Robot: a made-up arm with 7 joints. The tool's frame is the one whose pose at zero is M.
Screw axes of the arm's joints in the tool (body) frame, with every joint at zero. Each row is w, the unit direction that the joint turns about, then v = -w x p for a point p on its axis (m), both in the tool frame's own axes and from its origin. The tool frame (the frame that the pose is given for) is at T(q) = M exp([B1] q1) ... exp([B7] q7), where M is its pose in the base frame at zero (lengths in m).
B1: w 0 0 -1 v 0.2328 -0.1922 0.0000
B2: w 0 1 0 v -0.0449 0.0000 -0.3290
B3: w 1 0 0 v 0.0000 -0.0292 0.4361
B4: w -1 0 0 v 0.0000 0.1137 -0.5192
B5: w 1 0 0 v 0.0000 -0.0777 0.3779
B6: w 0 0 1 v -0.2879 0.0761 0.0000
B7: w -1 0 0 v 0.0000 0.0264 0.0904
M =
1 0 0 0.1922
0 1 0 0.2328
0 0 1 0.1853
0 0 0 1
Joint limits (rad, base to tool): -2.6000..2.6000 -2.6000..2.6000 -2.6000..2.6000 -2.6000..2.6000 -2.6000..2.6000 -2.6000..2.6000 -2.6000..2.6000
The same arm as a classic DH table. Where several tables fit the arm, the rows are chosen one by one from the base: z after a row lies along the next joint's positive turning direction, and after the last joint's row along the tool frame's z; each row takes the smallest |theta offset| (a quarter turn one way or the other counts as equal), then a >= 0, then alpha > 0; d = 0 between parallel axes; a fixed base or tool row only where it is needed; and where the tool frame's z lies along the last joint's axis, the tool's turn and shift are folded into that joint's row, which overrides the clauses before.
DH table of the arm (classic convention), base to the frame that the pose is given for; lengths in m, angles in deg. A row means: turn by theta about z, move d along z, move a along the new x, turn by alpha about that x. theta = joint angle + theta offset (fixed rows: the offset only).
base (fixed): theta offset 0.00  d 0.0000  a 0.0000  alpha 180.00
joint 1: theta offset 0.00  d -0.2302  a -0.1368  alpha 90.00
joint 2: theta offset 90.00  d -0.2033  a 0.0741  alpha 90.00
joint 3: theta offset -44.52  d 0.0000  a 0.1185  alpha 180.00
joint 4: theta offset 31.19  d 0.0000  a -0.1458  alpha 180.00
joint 5: theta offset -14.29  d 0.2529  a -0.0900  alpha 90.00
joint 6: theta offset 0.00  d 0.0513  a -0.3783  alpha 90.00
joint 7: theta offset 0.00  d -0.0761  a 0.0904  alpha -90.00
tool (fixed): theta offset 90.00  d 0.0264  a 0.0000  alpha 0.00
Joint limits (deg, base to tool): -148.97..148.97 -148.97..148.97 -148.97..148.97 -148.97..148.97 -148.97..148.97 -148.97..148.97 -148.97..148.97

